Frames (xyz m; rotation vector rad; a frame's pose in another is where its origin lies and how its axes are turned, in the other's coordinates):
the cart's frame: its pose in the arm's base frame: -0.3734 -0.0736 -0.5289 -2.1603 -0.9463 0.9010
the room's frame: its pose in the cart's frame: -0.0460 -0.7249 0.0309 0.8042 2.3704 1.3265
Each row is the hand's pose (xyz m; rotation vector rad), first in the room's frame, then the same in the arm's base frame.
Working: the room's frame: its pose in the arm's base frame: -0.6933 0.3043 0.0034 -1.2233 1.6812 -0.9583

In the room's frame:
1: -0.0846 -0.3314 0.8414 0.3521 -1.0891 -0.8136
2: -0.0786 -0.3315 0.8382 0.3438 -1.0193 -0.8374
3: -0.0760 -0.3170 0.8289 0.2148 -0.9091 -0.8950
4: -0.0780 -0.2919 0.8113 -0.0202 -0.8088 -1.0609
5: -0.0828 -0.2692 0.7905 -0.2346 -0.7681 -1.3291
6: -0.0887 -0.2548 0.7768 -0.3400 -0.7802 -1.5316
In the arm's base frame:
1: 0.2107 0.2173 0.0116 -1.7382 0.1391 -0.7231
2: 0.2067 0.2119 0.0118 -1.7648 0.1780 -0.7830
3: 0.1928 0.2138 0.0015 -1.9013 0.2839 -0.8148
4: 0.1684 0.2235 -0.0146 -2.1876 0.3429 -0.8006
5: 0.1425 0.2357 -0.0267 -2.5204 0.2245 -0.7647
6: 0.1261 0.2463 -0.0338 -2.7141 0.0477 -0.7278

